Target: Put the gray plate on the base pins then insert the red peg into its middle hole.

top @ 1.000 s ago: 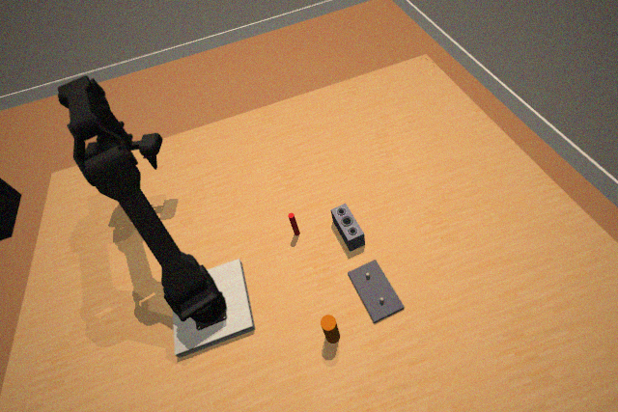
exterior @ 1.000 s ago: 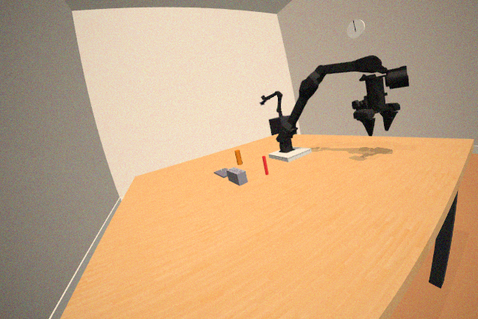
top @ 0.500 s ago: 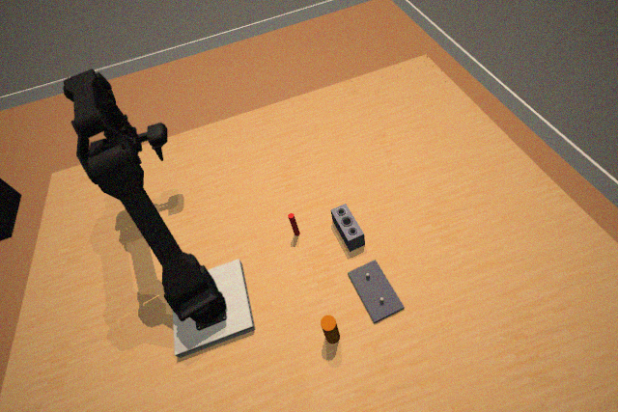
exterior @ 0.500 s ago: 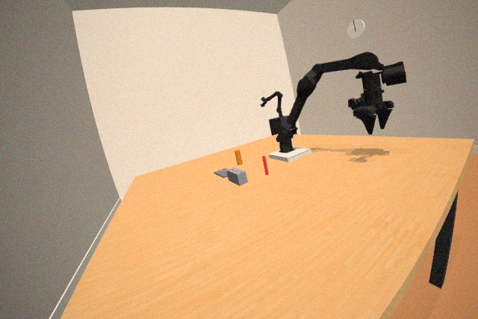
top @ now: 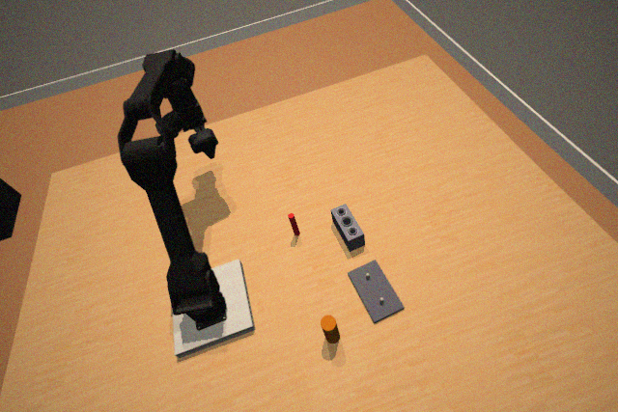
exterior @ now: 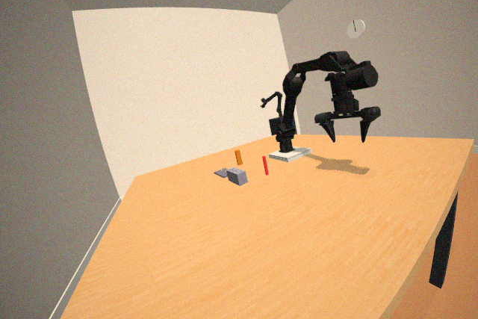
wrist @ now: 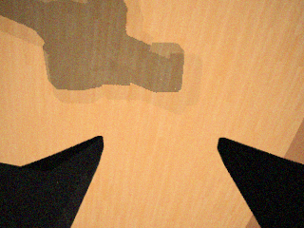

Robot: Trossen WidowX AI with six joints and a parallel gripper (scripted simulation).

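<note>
My gripper tip is 26 cm short of the gray plate, 33 cm to the left of it and 8 cm above it. Also, from my gripper tip: orange cylinder: 14 cm ahead, 54 cm to the right, 8 cm below; then red peg: 14 cm ahead, 28 cm to the right, 8 cm below; then dark flat base: 25 cm ahead, 49 cm to the right, 11 cm below.
</note>
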